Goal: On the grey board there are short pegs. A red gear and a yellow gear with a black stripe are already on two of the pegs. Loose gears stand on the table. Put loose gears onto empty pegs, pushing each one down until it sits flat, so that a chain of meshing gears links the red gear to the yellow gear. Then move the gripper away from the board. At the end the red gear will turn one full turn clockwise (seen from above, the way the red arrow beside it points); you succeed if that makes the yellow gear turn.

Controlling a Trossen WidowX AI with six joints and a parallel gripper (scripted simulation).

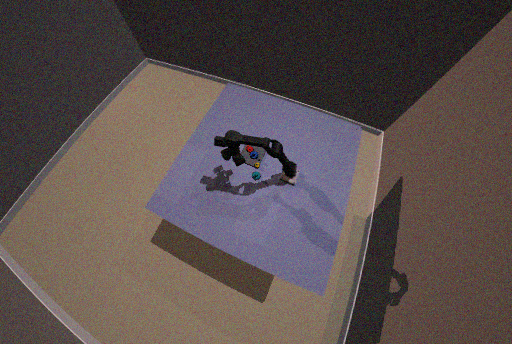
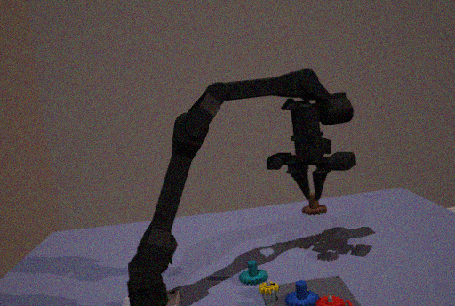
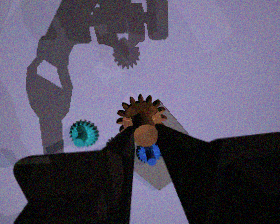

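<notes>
Now: the yellow gear 15 cm below my gripper tip, 11 cm behind it and 9 cm to the right of it. Round my gripper tip: teal gear: 15 cm below, 15 cm behind, 2 cm to the right; blue gear: 15 cm below, 14 cm to the right, 4 cm behind; brown gear: 1 cm below.
</notes>
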